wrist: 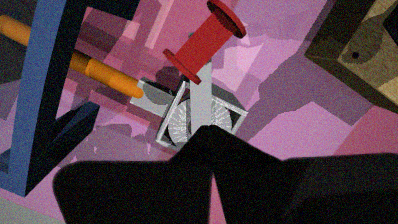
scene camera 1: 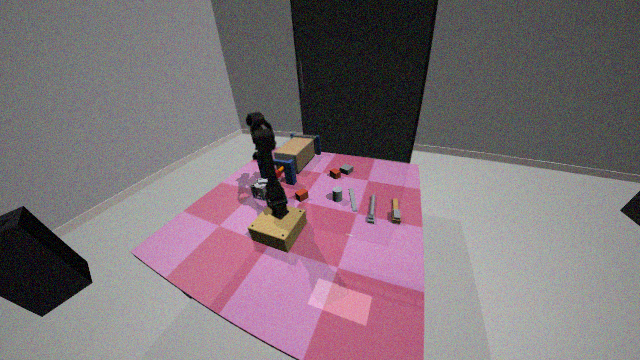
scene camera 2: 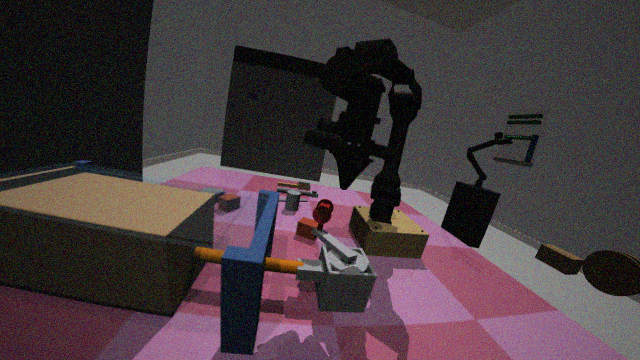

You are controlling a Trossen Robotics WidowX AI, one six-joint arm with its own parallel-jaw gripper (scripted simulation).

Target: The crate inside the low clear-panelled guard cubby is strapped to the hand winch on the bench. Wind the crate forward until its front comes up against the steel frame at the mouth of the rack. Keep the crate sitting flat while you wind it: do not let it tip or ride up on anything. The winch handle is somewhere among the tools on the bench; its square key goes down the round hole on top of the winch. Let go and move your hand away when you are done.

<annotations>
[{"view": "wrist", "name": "my gripper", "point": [208, 132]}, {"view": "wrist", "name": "blue steel frame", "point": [41, 143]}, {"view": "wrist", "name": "grey hand winch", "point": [174, 131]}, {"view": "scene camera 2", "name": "my gripper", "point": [343, 189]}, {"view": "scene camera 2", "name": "blue steel frame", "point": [261, 244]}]
</annotations>
